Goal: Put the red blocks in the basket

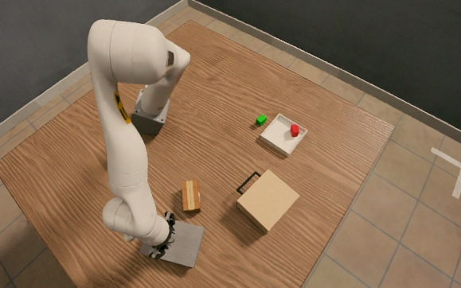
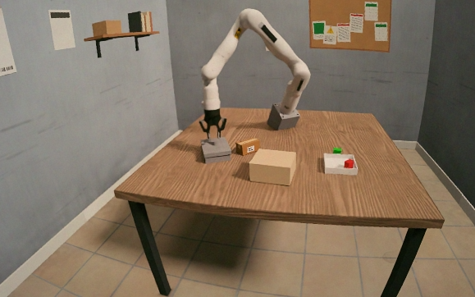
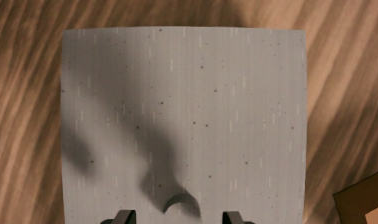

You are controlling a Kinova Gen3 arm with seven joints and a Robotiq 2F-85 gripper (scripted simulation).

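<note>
Right now the grey lid is 5 cm below my hand. Also, from my hand: grey metal box (8 cm below); blue block (12 cm to the left, 8 cm below, 8 cm behind); brown cardboard box (13 cm to the left, 10 cm behind, 7 cm below).
</note>
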